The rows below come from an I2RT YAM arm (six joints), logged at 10 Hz.
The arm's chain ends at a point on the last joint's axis. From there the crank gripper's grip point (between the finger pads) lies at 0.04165 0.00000 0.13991 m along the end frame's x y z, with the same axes.
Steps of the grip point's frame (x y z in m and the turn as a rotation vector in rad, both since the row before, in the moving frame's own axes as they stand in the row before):
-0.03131, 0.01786, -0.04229, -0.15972, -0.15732, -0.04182
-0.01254, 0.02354, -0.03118, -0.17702, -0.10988, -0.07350
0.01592, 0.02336, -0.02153, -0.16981, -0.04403, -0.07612
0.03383, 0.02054, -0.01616, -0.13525, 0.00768, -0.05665
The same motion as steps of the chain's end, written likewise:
-0.00941, -0.00355, -0.04542, -0.15972, -0.15732, -0.04182
0.00216, 0.00104, -0.03296, -0.17702, -0.10988, -0.07350
0.02130, 0.00251, -0.02147, -0.16981, -0.04403, -0.07612
0.03229, 0.00409, -0.01472, -0.13525, 0.00768, -0.05665

